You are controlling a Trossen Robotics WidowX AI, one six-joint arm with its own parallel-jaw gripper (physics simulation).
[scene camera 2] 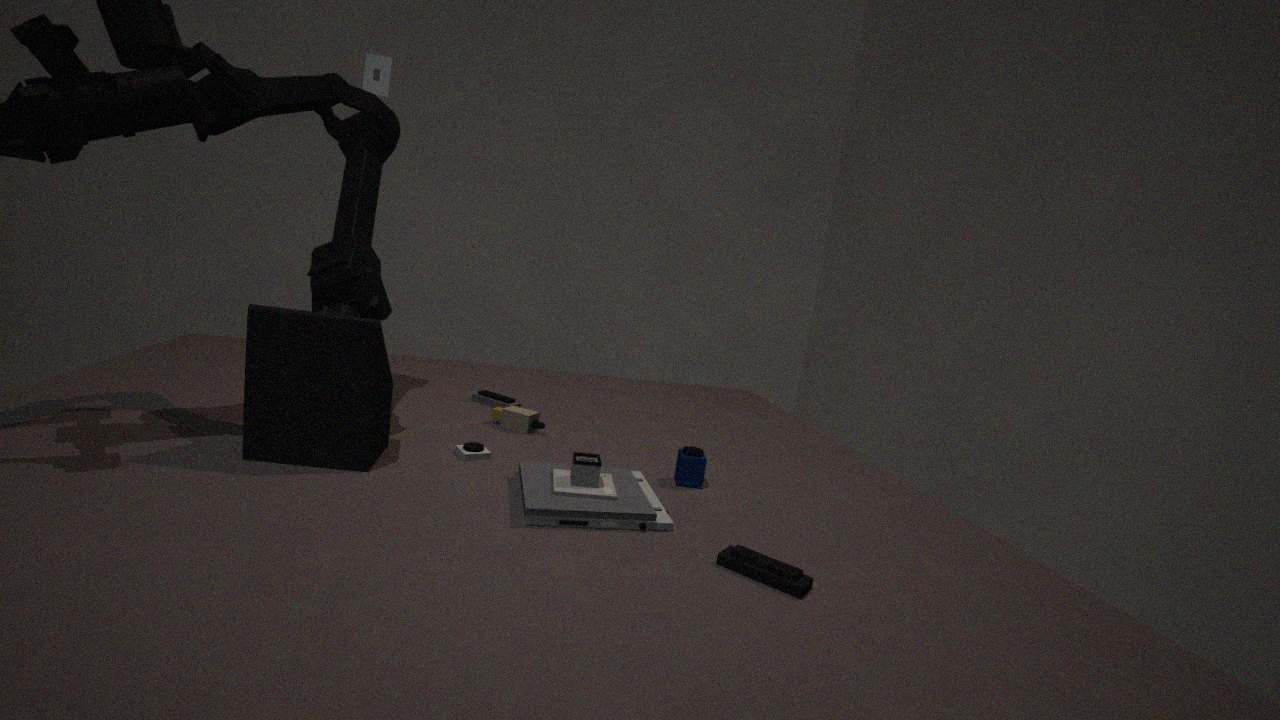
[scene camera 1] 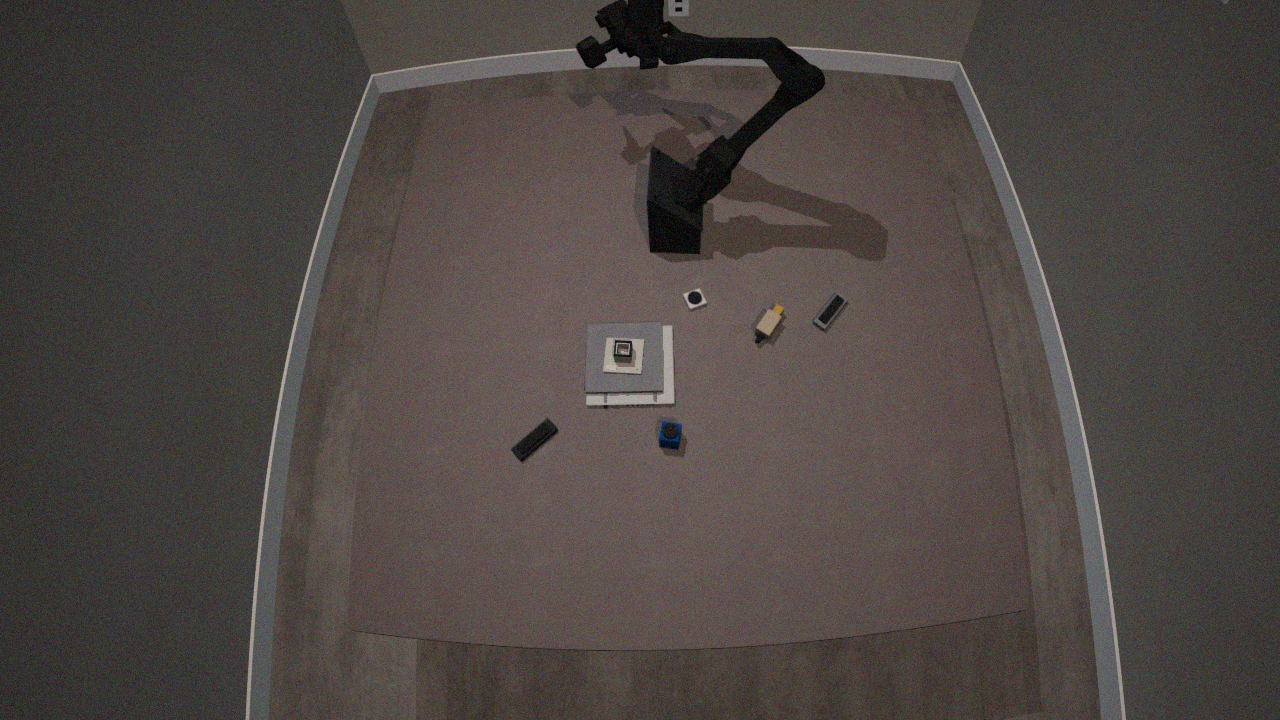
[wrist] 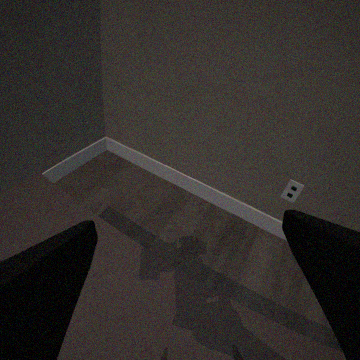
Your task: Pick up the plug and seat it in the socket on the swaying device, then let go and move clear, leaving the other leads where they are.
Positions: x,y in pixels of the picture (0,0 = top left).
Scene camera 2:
blue lead: 691,462, on the table
black bar: 781,576, on the table
device: 585,494
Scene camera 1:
black bar: 547,429
device: 627,364
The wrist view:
my gripper: 190,225
